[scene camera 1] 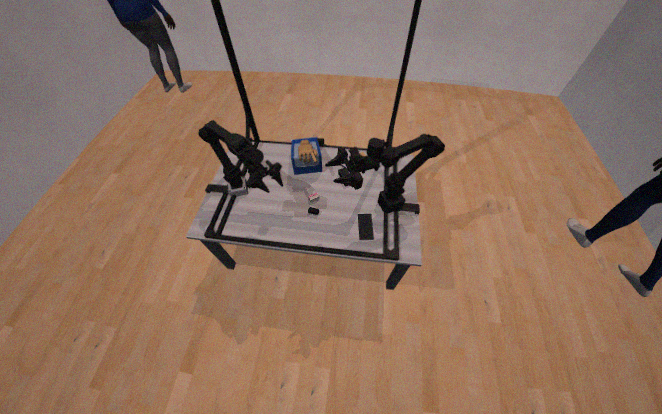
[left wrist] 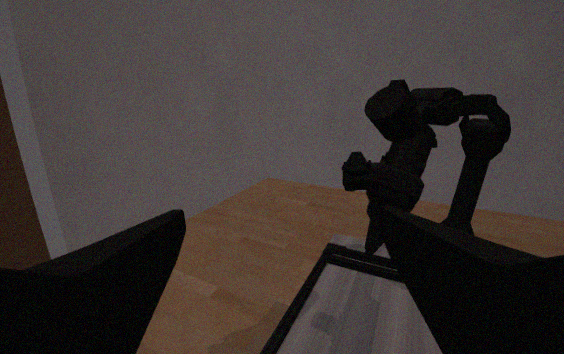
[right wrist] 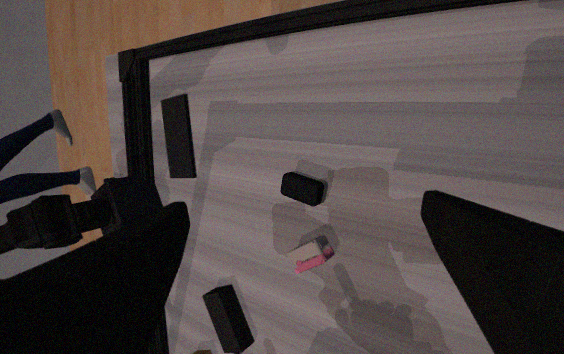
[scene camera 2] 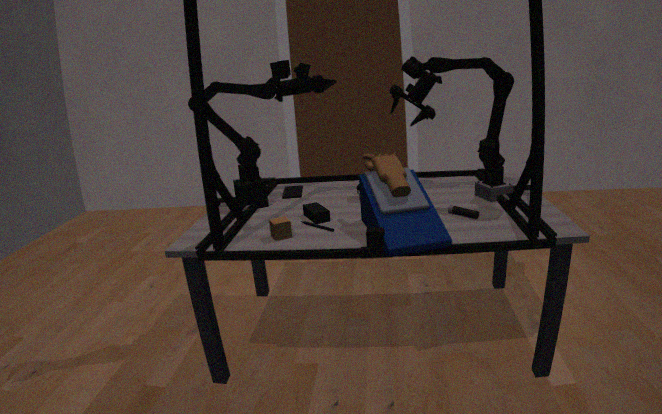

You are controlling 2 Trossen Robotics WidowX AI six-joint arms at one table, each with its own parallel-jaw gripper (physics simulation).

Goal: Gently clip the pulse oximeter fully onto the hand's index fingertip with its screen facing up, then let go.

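Places are measured from the left arm's base along level axes (x back, y right, z up), in metres.
Where they show: left gripper, fingertip midpoint: (scene camera 1: 329, 173) (left wrist: 283, 218) (scene camera 2: 331, 81); right gripper, fingertip midpoint: (scene camera 1: 275, 189) (left wrist: 368, 252) (right wrist: 305, 208) (scene camera 2: 400, 119); left arm's base, link origin: (scene camera 1: 392, 195) (right wrist: 105, 211) (scene camera 2: 249, 180); right arm's base, link origin: (scene camera 1: 236, 184) (scene camera 2: 493, 183).
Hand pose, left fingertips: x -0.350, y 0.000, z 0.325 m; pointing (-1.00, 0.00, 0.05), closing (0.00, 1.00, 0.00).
Things, the pixels of their top centre, and the offset from my left fingertips.
- small white-and-pink pulse oximeter, top centre: (right wrist: 304, 258) (scene camera 1: 313, 196) dx -0.021, dy +0.199, dz -0.388 m
- black rounded block, top centre: (right wrist: 297, 190) (scene camera 1: 313, 209) dx -0.053, dy +0.113, dz -0.387 m
- flat dark slab, top centre: (right wrist: 176, 138) (scene camera 2: 292, 190) (scene camera 1: 365, 226) dx +0.169, dy -0.068, dz -0.412 m
- black box, top centre: (right wrist: 220, 323) (scene camera 2: 315, 207) (scene camera 1: 345, 174) dx +0.202, dy +0.272, dz -0.384 m
- pen, top centre: (scene camera 2: 316, 224) dx +0.233, dy +0.351, dz -0.410 m
- wooden cube, top centre: (scene camera 2: 279, 220) dx +0.349, dy +0.366, dz -0.369 m
- dark cylinder, top centre: (scene camera 2: 463, 207) dx -0.184, dy +0.529, dz -0.392 m
The small white-and-pink pulse oximeter (scene camera 1: 313, 196) (right wrist: 311, 256) lies on the table in front of the blue wedge stand (scene camera 1: 307, 170) (scene camera 2: 417, 234). The tan hand (scene camera 1: 306, 150) (scene camera 2: 391, 172) rests on the stand's grey pad; its fingers point away from scene camera 2, and the index fingertip is too small to make out. My left gripper (scene camera 1: 331, 172) (scene camera 2: 334, 81) (left wrist: 283, 218) is open and empty, raised beside the stand. My right gripper (scene camera 1: 274, 188) (scene camera 2: 402, 118) (right wrist: 305, 208) is open and empty, high above the table, pointing down with the oximeter far below it.
A black rounded block (scene camera 1: 313, 211) (right wrist: 302, 188) lies near the oximeter. A flat dark slab (scene camera 1: 365, 226) (scene camera 2: 293, 192) (right wrist: 179, 136) lies near the left arm's base. A black box (scene camera 2: 316, 212) (right wrist: 228, 318), pen (scene camera 2: 318, 226), wooden cube (scene camera 2: 280, 228) and dark cylinder (scene camera 2: 464, 212) flank the stand.
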